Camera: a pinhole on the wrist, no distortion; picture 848 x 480 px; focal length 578.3 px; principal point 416.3 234.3 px. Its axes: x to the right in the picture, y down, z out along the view. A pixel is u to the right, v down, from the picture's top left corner.
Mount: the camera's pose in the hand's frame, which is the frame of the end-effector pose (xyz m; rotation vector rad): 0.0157 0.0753 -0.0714 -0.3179 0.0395 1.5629
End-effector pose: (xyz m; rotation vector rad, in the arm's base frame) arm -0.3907 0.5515 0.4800 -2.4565 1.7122 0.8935
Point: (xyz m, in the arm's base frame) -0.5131 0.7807 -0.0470
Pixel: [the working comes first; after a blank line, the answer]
In the camera's frame: -0.3574 -0.1073 0.5652

50.6 124.5
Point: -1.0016 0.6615 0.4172
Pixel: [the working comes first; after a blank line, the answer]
In the camera's frame: 0.2810 0.1377 0.5382

718.3 382.2
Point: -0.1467 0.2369 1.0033
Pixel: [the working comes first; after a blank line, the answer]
In the camera's frame: 0.1269 0.0304 -0.5660

behind the camera
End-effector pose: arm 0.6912 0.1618 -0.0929 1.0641 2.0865 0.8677
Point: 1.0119 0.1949 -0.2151
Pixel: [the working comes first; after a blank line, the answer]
In the camera's frame: -0.1075 0.0399 0.3969

259.7 292.5
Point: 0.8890 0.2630 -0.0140
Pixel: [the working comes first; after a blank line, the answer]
In the camera's frame: 0.0681 0.0028 0.2296

587.8 241.4
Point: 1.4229 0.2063 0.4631
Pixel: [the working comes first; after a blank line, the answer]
In the camera's frame: 0.5963 0.3751 0.5430

outside the picture
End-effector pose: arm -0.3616 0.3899 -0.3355 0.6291 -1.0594 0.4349
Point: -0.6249 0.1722 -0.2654
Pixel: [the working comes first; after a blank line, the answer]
In the camera's frame: -0.1517 0.0015 0.3975

195.6 236.4
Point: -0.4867 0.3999 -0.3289
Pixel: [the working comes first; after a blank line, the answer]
In the camera's frame: -0.0248 0.0361 0.1573

325.1 367.0
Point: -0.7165 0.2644 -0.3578
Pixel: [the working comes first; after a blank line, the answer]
In the camera's frame: -0.0488 0.1226 0.4102

347.5 407.2
